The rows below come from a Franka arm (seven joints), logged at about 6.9 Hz.
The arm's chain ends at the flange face. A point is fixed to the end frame.
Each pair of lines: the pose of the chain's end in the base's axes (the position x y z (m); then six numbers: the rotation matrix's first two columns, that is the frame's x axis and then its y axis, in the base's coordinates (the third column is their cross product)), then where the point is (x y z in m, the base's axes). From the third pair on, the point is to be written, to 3 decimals.
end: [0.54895 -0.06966 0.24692 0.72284 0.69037 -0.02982 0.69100 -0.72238 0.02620]
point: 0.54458 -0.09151 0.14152
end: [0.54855 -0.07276 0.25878 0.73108 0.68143 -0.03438 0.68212 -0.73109 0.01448]
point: 0.54271 -0.09398 0.15332
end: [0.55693 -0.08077 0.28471 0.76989 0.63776 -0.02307 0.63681 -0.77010 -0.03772]
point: 0.547 -0.097 0.179
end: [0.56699 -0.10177 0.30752 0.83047 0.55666 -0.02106 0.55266 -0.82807 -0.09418]
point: 0.553 -0.111 0.201
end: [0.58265 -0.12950 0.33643 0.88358 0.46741 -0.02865 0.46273 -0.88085 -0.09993]
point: 0.566 -0.137 0.230
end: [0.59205 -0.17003 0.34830 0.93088 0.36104 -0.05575 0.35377 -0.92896 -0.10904]
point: 0.572 -0.176 0.243
